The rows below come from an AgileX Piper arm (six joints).
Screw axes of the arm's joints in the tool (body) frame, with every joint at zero. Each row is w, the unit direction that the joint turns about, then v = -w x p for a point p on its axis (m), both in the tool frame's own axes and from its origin. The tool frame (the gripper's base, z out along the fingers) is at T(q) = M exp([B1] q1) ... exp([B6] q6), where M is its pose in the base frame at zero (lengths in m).
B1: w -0.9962 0 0.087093 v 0 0.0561 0
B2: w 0 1 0 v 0.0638 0 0.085
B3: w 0 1 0 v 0.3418 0 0.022
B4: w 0 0 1 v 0 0 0
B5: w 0 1 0 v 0.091 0 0
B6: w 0 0 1 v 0 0 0
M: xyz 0.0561 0 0.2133 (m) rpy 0 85 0 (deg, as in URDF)
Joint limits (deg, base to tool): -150..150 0..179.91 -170..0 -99.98..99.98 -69.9..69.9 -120..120
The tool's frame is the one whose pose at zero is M.
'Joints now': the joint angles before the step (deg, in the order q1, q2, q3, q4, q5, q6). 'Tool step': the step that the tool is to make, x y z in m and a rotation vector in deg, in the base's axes. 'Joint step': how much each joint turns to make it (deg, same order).
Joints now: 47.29 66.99 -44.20 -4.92 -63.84 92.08
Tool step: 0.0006 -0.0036 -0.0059 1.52 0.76 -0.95
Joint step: -0.01 0.00 1.58 2.06 -2.14 -0.59
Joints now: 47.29 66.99 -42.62 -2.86 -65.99 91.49
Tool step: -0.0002 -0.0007 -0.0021 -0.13 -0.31 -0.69
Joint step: 0.02 0.00 0.52 0.29 -0.60 -0.88
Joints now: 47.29 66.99 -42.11 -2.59 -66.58 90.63
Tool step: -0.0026 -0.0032 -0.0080 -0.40 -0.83 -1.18
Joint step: 0.00 -0.35 2.19 0.22 -2.04 -1.63
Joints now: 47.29 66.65 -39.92 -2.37 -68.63 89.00
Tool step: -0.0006 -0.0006 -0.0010 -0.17 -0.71 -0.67
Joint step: 0.01 -0.02 0.33 0.00 -0.64 -0.96
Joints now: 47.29 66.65 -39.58 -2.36 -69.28 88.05
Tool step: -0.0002 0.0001 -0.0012 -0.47 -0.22 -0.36
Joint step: 0.02 0.00 0.23 -0.10 -0.01 -0.57
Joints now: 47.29 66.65 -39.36 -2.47 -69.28 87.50
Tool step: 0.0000 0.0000 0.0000 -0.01 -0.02 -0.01
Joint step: 0.00 0.00 0.00 -0.01 -0.01 -0.01
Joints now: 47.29 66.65 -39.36 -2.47 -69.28 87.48
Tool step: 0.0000 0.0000 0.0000 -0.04 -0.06 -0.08
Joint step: 0.00 0.00 0.00 0.00 -0.01 -0.11
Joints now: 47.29 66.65 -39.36 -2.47 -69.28 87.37
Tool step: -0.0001 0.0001 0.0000 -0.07 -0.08 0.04
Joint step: -0.01 0.00 0.00 -0.12 0.00 0.01
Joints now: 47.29 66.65 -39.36 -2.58 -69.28 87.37
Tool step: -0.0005 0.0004 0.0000 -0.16 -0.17 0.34
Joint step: 0.00 -0.01 0.00 -0.43 0.00 0.24
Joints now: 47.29 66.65 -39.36 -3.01 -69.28 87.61
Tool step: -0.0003 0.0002 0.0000 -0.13 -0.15 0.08
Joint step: 0.01 -0.01 0.00 -0.20 0.00 -0.01
